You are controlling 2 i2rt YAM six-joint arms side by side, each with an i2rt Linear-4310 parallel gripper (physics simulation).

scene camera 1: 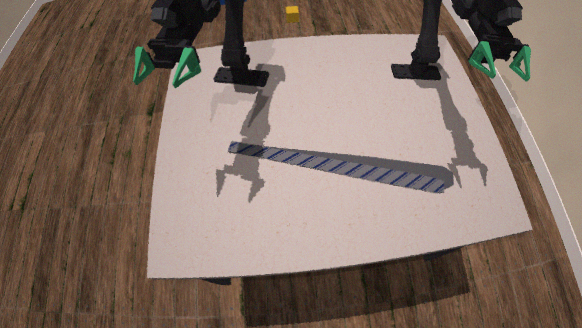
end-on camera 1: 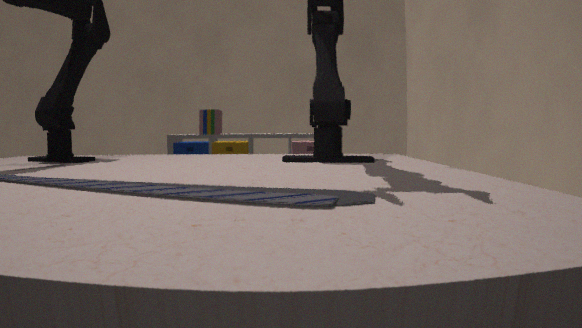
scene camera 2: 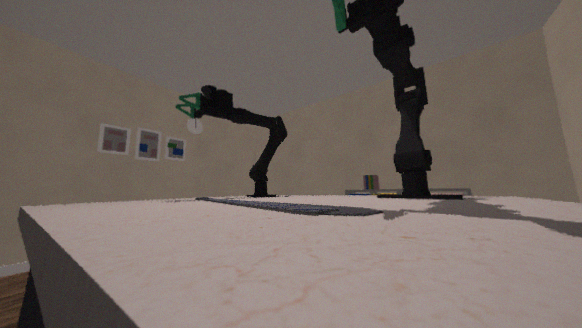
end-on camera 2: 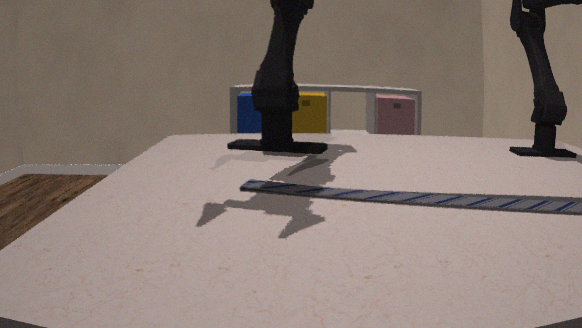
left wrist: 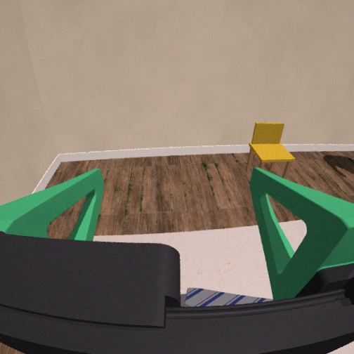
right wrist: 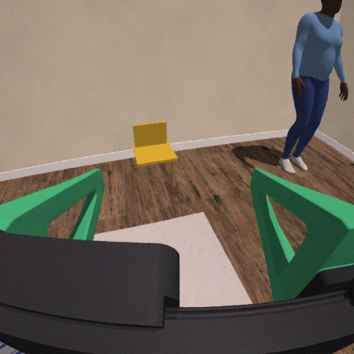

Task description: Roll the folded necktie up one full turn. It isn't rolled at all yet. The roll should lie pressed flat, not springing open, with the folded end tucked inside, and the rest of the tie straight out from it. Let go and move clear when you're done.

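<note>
The grey necktie with blue stripes (scene camera 1: 340,166) (scene camera 2: 300,207) (end-on camera 1: 200,193) (end-on camera 2: 425,198) (left wrist: 215,298) lies flat and straight, with no roll in it. In scene camera 1 it slants from its narrow end at the left to its wide end at the lower right. A plain grey strip shows along its far edge and past its wide end. My left gripper (scene camera 1: 510,78) (left wrist: 176,176) is open and empty, high up beyond the wide end's side. My right gripper (scene camera 1: 155,84) (scene camera 2: 178,101) (right wrist: 176,176) is open and empty, high up to the left of the narrow end.
The pale table (scene camera 1: 320,225) (scene camera 2: 350,265) (end-on camera 1: 250,240) (end-on camera 2: 250,270) carries both arm bases at its far side. Arm shadows fall across the narrow end and beside the wide end. A yellow chair (left wrist: 271,151) (right wrist: 155,152) and a person (right wrist: 317,55) are off the table.
</note>
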